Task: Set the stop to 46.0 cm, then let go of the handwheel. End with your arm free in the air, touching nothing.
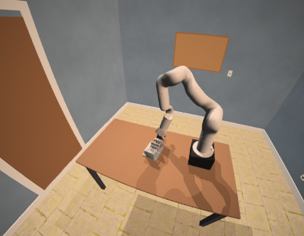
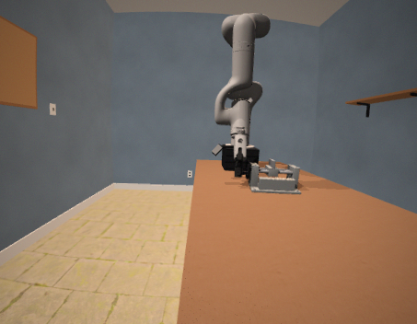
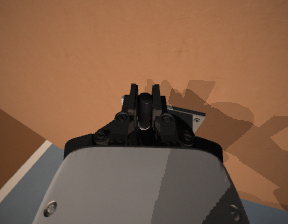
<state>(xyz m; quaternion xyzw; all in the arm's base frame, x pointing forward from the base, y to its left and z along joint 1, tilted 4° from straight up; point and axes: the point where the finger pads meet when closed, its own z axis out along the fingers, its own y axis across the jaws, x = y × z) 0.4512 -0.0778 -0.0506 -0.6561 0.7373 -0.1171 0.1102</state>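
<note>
My hand is 1 cm to the right of the dark round handwheel handle. From my hand the other things lie so: black handwheel (2 cm to the left).
</note>
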